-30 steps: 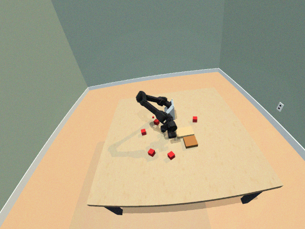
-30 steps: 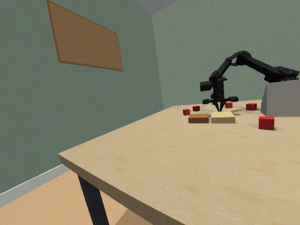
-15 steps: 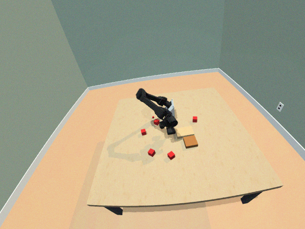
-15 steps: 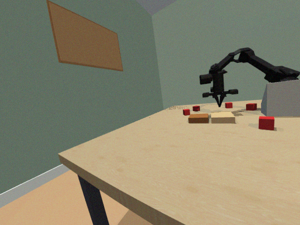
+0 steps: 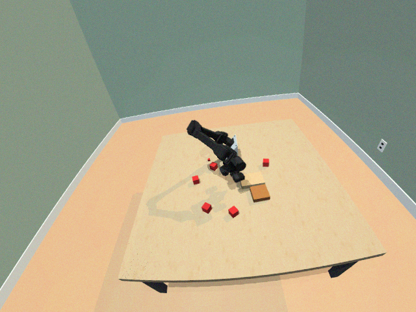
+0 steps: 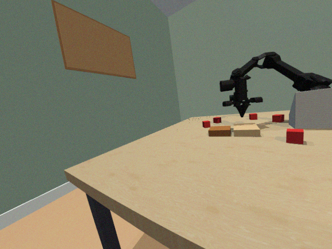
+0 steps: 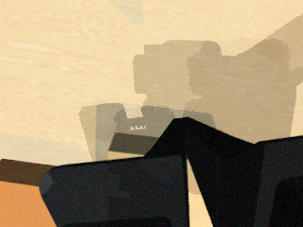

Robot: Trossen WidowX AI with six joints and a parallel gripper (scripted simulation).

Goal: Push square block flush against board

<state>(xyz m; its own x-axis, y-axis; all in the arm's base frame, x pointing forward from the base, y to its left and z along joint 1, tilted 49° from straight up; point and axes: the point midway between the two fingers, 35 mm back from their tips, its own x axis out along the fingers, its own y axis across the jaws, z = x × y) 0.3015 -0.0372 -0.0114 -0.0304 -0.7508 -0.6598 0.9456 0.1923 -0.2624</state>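
My gripper tip is 11 cm to the right of the pale tan board, 4 cm above it and 1 cm past it. Also, from my gripper tip: brown square block (14 cm to the left, 10 cm ahead, 4 cm below).
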